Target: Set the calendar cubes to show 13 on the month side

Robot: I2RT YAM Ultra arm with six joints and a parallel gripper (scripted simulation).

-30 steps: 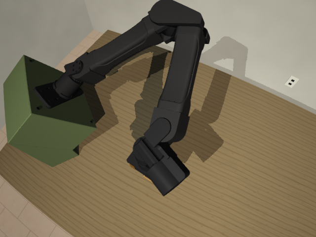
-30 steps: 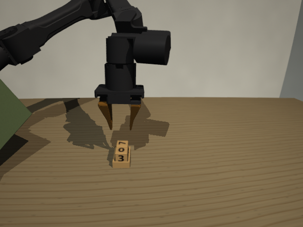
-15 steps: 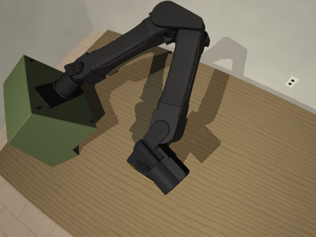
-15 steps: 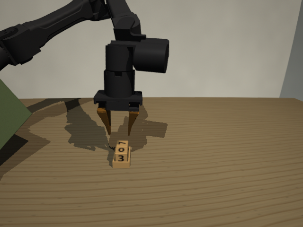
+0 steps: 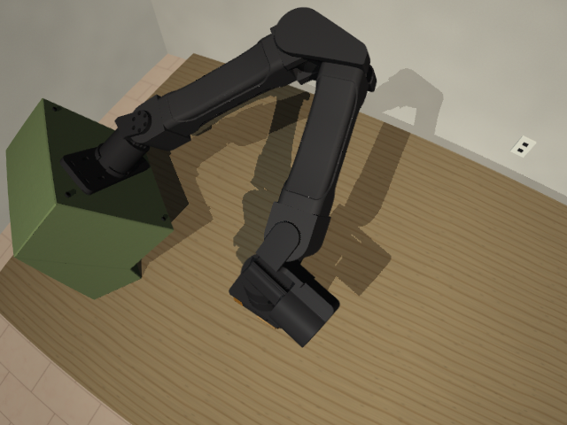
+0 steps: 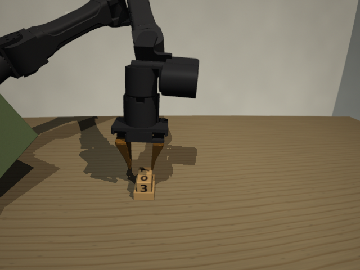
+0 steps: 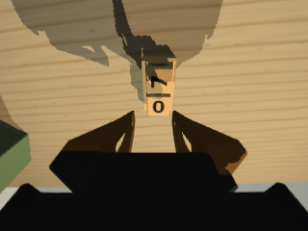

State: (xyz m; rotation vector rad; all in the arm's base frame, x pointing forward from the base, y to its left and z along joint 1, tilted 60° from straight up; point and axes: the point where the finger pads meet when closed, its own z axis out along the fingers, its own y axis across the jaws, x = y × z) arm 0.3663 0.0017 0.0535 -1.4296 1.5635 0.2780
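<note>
My hand is 50 mm above the wooden cube and 10 mm short of it. From my hand the other things lie so: wooden tray (60 mm below, 20 mm to the left).
</note>
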